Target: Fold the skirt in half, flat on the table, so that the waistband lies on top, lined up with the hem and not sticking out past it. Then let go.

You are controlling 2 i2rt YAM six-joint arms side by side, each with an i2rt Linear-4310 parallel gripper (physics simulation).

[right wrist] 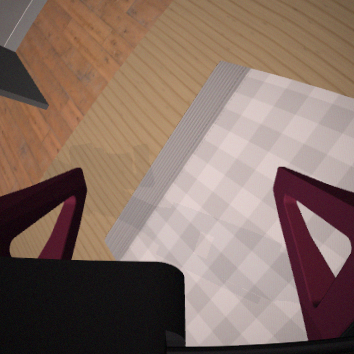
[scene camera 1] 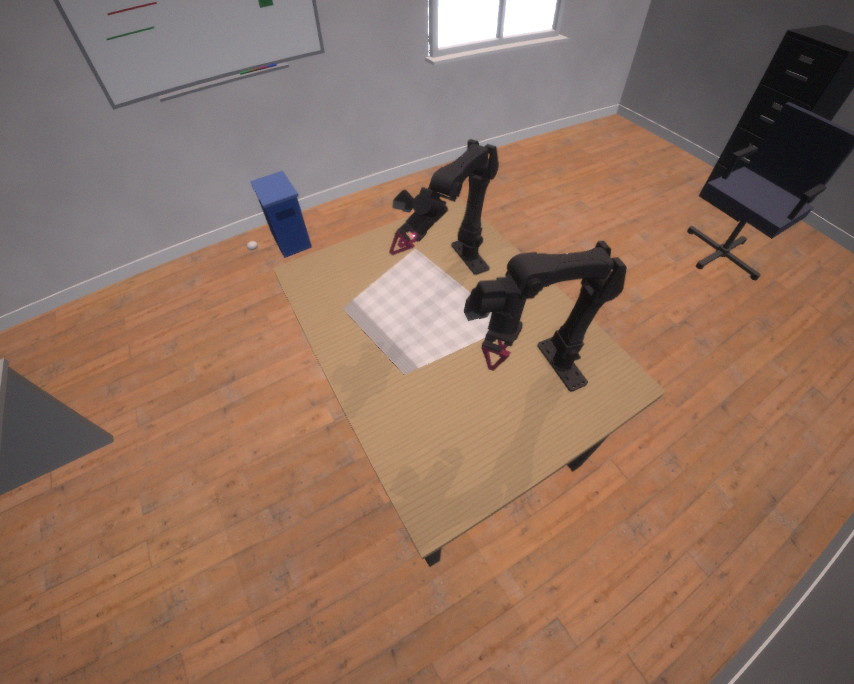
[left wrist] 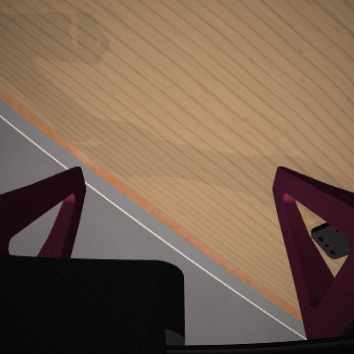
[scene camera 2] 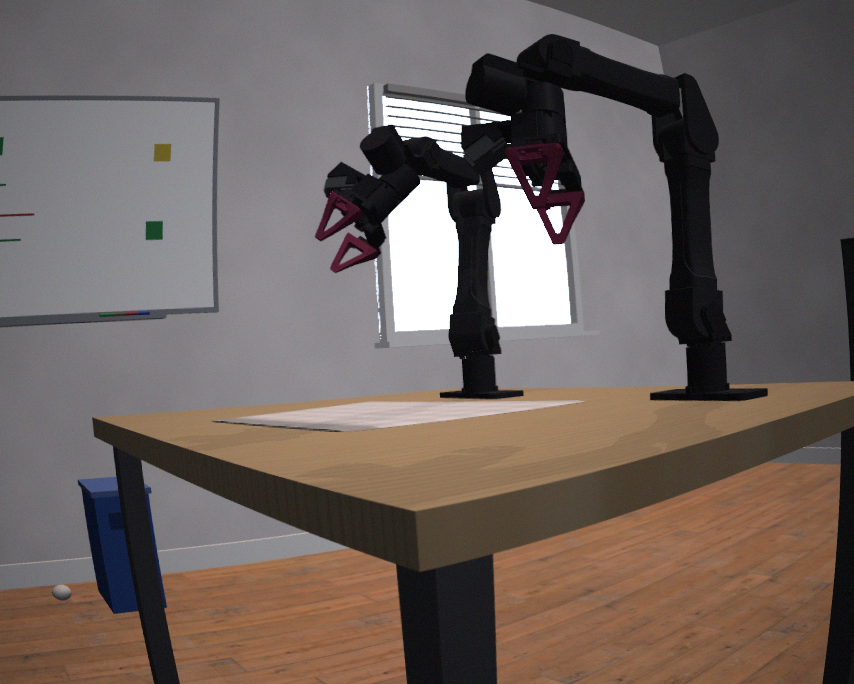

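The skirt (scene camera 1: 420, 302) (scene camera 2: 356, 415) (right wrist: 240, 200) is white and grey checked and lies flat and unfolded on the table. Its ribbed grey waistband (scene camera 1: 374, 342) (right wrist: 175, 155) runs along its lower-left edge in scene camera 1. My left gripper (scene camera 1: 493, 363) (scene camera 2: 548, 224) (left wrist: 178, 177) is open and empty, high above the table; the skirt does not show in the left wrist view. My right gripper (scene camera 1: 400, 249) (scene camera 2: 325, 254) (right wrist: 179, 177) is open and empty, raised above the skirt. The left arm hides the skirt's right corner in scene camera 1.
The wooden table (scene camera 1: 456, 441) (scene camera 2: 498, 498) (left wrist: 200, 75) (right wrist: 165, 40) carries both arm bases, beyond the skirt in scene camera 2. A blue bin (scene camera 1: 285, 220) (scene camera 2: 117, 548) and a small white ball (scene camera 1: 252, 245) (scene camera 2: 62, 592) are on the floor. An office chair (scene camera 1: 762, 195) stands at the right.
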